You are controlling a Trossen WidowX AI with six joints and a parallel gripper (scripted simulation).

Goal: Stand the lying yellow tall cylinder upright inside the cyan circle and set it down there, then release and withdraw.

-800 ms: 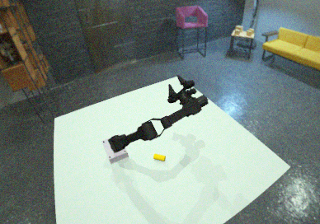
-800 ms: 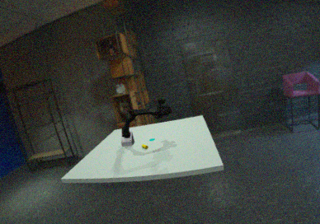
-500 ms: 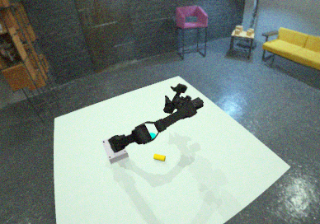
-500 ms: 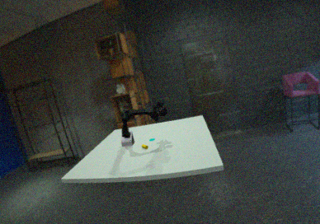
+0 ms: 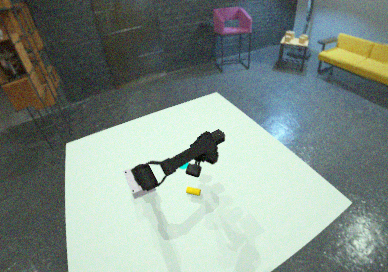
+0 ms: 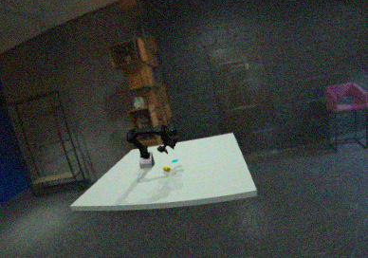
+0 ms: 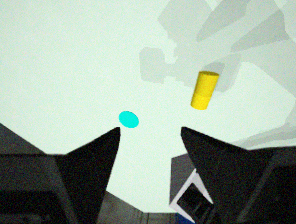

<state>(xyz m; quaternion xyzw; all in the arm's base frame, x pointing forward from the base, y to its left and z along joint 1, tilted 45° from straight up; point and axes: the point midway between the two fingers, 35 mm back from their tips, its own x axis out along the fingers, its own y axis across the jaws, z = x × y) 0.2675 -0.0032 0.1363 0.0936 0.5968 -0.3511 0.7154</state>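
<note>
Right now my gripper tip is 13 cm above the yellow tall cylinder, 6 cm to the left of it and 5 cm past it. The rest, counted from my gripper tip: cyan circle: 14 cm to the left, 14 cm below, 3 cm behind.
</note>
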